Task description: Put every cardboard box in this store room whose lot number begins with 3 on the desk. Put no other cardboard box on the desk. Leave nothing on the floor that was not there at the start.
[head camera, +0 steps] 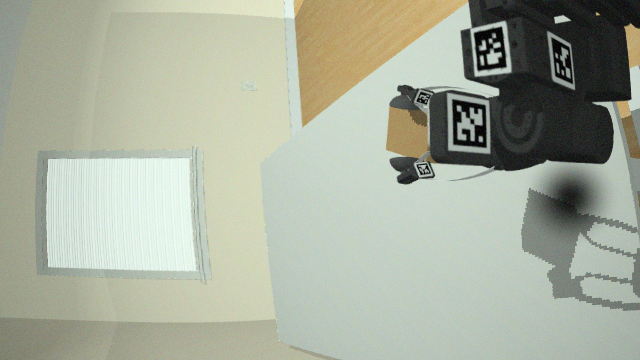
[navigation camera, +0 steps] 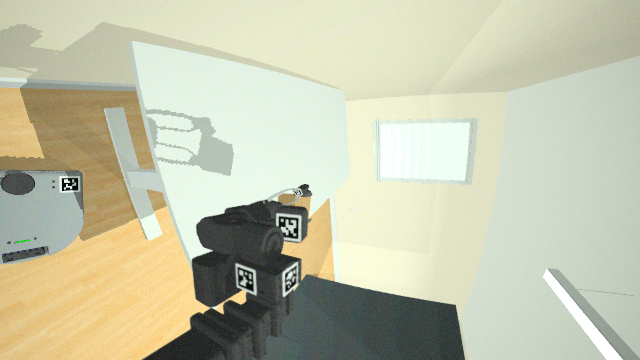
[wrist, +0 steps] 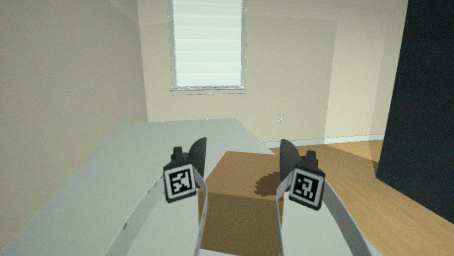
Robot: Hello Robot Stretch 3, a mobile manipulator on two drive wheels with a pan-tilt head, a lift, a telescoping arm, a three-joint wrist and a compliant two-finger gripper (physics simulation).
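Pixels of known places: gripper, fingertip midpoint: point(head camera: 397, 133) point(navigation camera: 307, 205); robot's base, origin of the base link: point(navigation camera: 20, 182).
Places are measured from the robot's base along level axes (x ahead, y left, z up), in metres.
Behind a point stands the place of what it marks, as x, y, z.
Observation:
A plain brown cardboard box point(head camera: 406, 131) {-0.026, -0.470, 0.990} point(navigation camera: 302, 200) {-0.010, -0.466, 0.990} point(wrist: 240, 220) is between the fingertips of my gripper point(head camera: 406, 134) {-0.022, -0.469, 1.005} point(wrist: 244, 154) {-0.022, -0.469, 1.005}. The gripper is shut on it and holds it level above the desk, near the desk's long edge. No lot number shows on the faces in view. The desk point(head camera: 400, 260) {0.232, -0.836, 0.720} point(navigation camera: 260, 115) {0.278, -0.594, 0.720} point(wrist: 100, 185) has a pale grey-white top. The shadow of the gripper and box falls on the desk top, apart from the box. In the navigation camera the box is mostly hidden behind the wrist.
A dark cabinet point(navigation camera: 380, 315) {-1.453, -2.025, 1.096} point(wrist: 425, 100) stands across the floor from the desk. The desk's leg frame point(navigation camera: 132, 170) reaches down to the wooden floor. My base point(navigation camera: 45, 215) {-0.110, -0.060, 0.160} shows at the left in the navigation camera. A window point(head camera: 120, 215) {0.418, -2.923, 1.398} point(navigation camera: 425, 150) {0.425, -2.923, 1.469} point(wrist: 207, 45) is in the far wall.

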